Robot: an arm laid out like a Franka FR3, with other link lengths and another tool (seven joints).
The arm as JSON. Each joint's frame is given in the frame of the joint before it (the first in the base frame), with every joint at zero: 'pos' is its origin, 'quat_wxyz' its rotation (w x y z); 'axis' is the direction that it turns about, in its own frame. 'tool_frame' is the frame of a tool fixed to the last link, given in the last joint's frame.
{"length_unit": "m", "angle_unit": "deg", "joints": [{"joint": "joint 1", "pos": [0.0, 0.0, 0.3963], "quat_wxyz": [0.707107, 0.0, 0.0, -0.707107], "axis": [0.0, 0.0, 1.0]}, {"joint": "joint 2", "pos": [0.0, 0.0, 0.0], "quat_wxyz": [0.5, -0.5, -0.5, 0.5], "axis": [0.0, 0.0, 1.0]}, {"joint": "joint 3", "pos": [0.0, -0.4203, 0.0], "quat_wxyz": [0.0, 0.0, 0.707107, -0.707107], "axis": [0.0, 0.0, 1.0]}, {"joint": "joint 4", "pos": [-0.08, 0.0, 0.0], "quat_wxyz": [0.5, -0.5, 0.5, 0.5], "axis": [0.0, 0.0, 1.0]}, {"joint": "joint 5", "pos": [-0.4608, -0.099, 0.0], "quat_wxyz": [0.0, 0.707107, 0.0, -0.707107], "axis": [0.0, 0.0, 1.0]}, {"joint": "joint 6", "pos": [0.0, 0.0, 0.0], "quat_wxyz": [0.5, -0.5, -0.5, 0.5], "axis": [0.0, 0.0, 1.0]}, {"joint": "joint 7", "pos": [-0.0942, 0.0, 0.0], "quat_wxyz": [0.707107, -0.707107, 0.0, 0.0], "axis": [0.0, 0.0, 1.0]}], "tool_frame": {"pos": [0.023, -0.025, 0.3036], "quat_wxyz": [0.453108, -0.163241, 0.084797, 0.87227]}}
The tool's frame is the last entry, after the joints.
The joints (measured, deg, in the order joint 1, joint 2, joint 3, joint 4, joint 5, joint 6, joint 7), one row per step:
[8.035, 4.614, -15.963, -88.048, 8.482, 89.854, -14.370]
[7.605, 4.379, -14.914, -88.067, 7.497, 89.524, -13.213]
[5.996, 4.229, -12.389, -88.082, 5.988, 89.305, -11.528]
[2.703, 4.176, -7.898, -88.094, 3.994, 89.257, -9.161]
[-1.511, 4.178, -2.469, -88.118, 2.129, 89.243, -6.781]
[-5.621, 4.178, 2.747, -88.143, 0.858, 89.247, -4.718]
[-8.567, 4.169, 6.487, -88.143, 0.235, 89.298, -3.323]
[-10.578, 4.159, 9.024, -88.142, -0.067, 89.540, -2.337]
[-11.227, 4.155, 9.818, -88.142, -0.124, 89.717, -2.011]
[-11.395, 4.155, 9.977, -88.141, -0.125, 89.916, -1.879]
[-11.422, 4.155, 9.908, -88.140, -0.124, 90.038, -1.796]
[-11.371, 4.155, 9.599, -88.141, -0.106, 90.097, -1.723]
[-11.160, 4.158, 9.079, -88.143, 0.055, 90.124, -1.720]
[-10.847, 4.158, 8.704, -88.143, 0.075, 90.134, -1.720]
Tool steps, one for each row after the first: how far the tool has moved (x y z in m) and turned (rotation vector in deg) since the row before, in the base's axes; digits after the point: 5 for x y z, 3 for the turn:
[-0.00306, 0.00196, 0.00175, -0.850, 0.395, -0.452]
[-0.00234, 0.00216, 0.00085, -1.325, 0.461, -0.685]
[-0.00125, 0.00230, 0.00011, -1.747, 0.420, -1.091]
[-0.00074, 0.00292, -0.00018, -1.575, 0.314, -1.100]
[-0.00039, 0.00481, 0.00016, -0.994, 0.134, -0.916]
[0.00009, 0.00496, 0.00055, -0.428, -0.042, -0.585]
[0.00112, 0.00387, 0.00069, -0.178, -0.261, -0.456]
[0.00086, 0.00119, 0.00033, -0.021, -0.187, -0.182]
[0.00099, -0.00012, 0.00023, 0.000, -0.201, -0.143]
[0.00055, -0.00102, 0.00013, -0.010, -0.121, -0.180]
[0.00008, -0.00266, 0.00002, -0.008, -0.053, -0.331]
[-0.00007, -0.00243, -0.00013, 0.123, -0.020, -0.317]
[0.00002, -0.00048, -0.00003, -0.007, -0.006, -0.062]

